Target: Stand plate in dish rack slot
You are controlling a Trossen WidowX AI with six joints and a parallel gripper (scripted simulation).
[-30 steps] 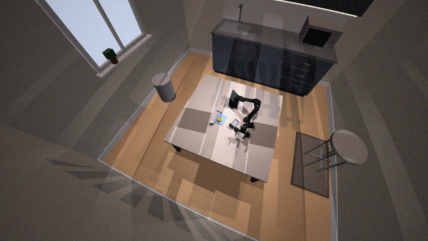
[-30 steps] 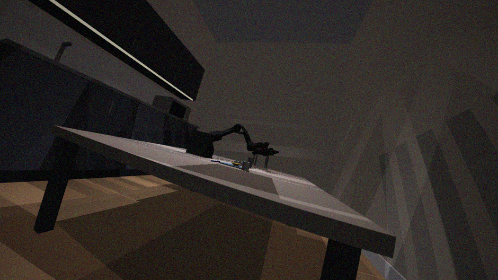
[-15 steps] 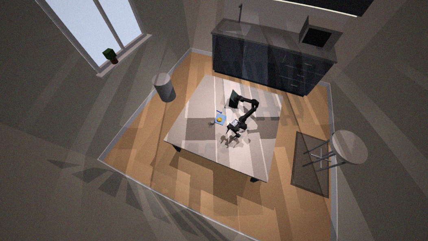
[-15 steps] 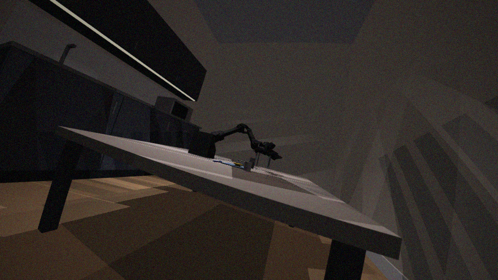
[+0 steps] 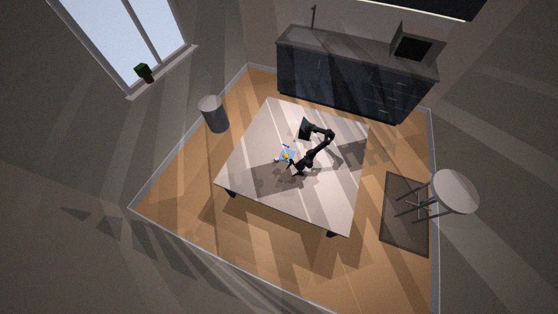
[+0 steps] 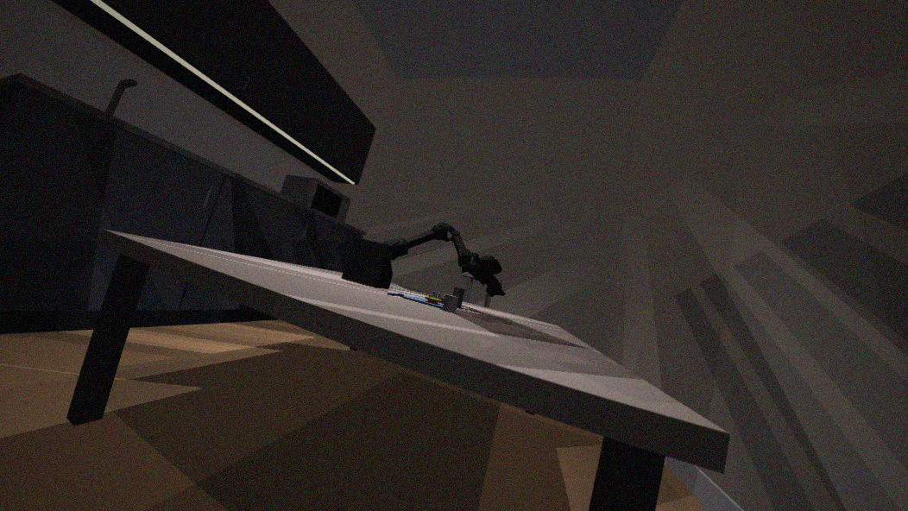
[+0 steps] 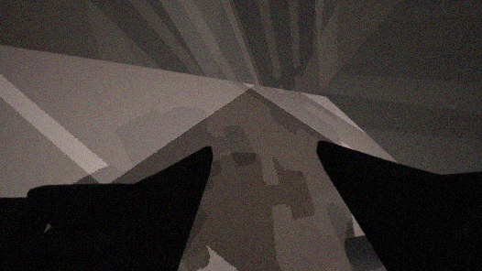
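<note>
Now: gripper tip 21 cm past the yellow plate, 13 cm to the left of it and 10 cm above it. Also, from my gripper tip: blue utensil (32 cm behind, 18 cm to the right, 11 cm below); then grey dish rack (24 cm behind, 9 cm below, 7 cm to the left); then white cup (18 cm to the right, 12 cm behind, 9 cm below).
</note>
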